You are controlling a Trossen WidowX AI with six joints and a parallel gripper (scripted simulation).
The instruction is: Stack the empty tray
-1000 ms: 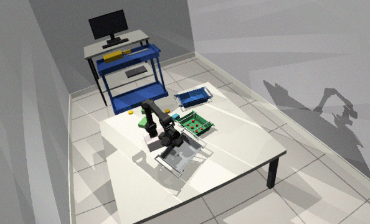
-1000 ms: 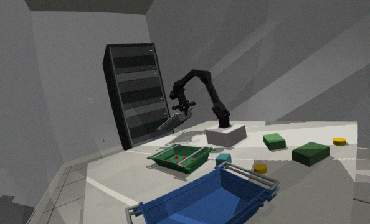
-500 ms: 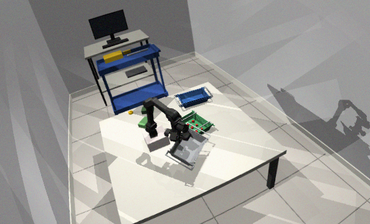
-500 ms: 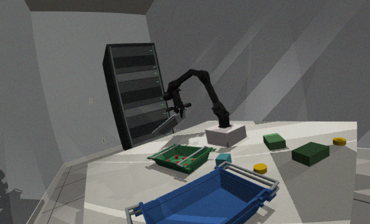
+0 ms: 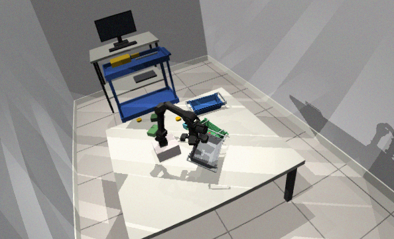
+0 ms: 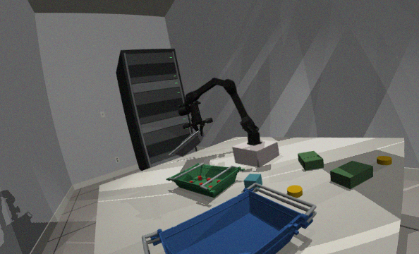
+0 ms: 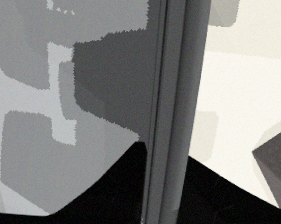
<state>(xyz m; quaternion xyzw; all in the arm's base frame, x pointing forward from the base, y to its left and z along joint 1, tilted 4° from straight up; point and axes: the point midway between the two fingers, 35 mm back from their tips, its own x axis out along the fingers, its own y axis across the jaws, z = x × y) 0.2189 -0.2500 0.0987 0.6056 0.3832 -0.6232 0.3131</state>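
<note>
The grey tray lies 7 cm ahead of my gripper tip, 4 cm to the right of it and 1 cm below it. From my gripper tip the other things lie so: teal cube 49 cm to the left, 16 cm below, 3 cm ahead.
</note>
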